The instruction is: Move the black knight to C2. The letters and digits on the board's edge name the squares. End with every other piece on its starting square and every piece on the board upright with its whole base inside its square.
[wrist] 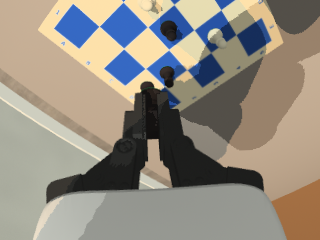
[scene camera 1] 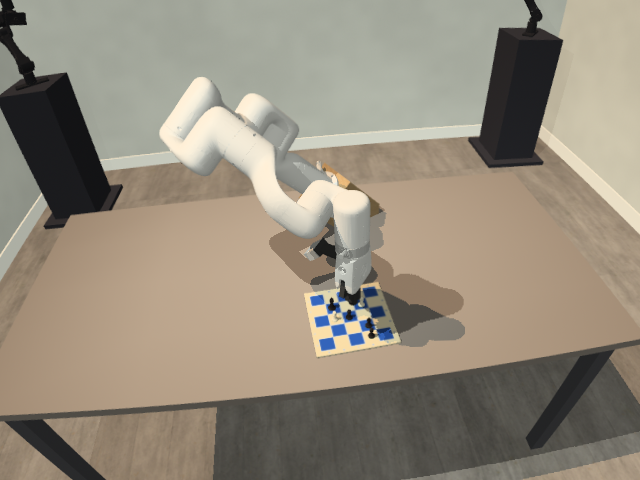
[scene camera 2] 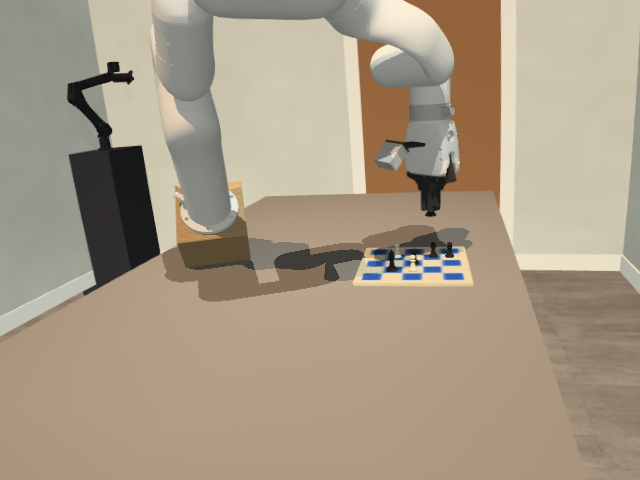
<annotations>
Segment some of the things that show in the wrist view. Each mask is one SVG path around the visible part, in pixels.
My gripper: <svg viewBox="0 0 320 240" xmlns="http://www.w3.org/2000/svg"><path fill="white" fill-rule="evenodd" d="M33 240L287 240L276 210L264 192L261 174L254 170L230 166L223 167L217 161L197 150L192 139L183 133L179 109L170 109L167 92L157 94L160 161L163 161L163 165L169 169L172 188L139 189L140 171L145 167L145 162L148 162L146 97L142 92L135 93L134 111L125 111L123 135L121 139L115 142L113 152L89 169L86 174L77 174L58 179L48 185L46 190L47 205L40 216Z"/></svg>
A blue-and-cream chessboard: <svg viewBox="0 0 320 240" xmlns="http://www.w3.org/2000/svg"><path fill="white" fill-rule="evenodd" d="M38 29L133 104L135 92L141 91L141 83L150 81L155 88L168 92L170 109L179 109L179 112L283 44L280 32L266 0L156 0L153 9L148 12L139 7L138 0L58 0ZM165 66L170 66L174 70L172 77L174 85L171 88L165 86L164 79L160 76L160 70ZM211 29L218 28L222 31L223 38L227 42L225 49L220 49L216 44L209 42L207 35ZM164 21L171 20L176 24L177 38L175 41L169 41L161 33L160 26Z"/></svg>
</annotations>
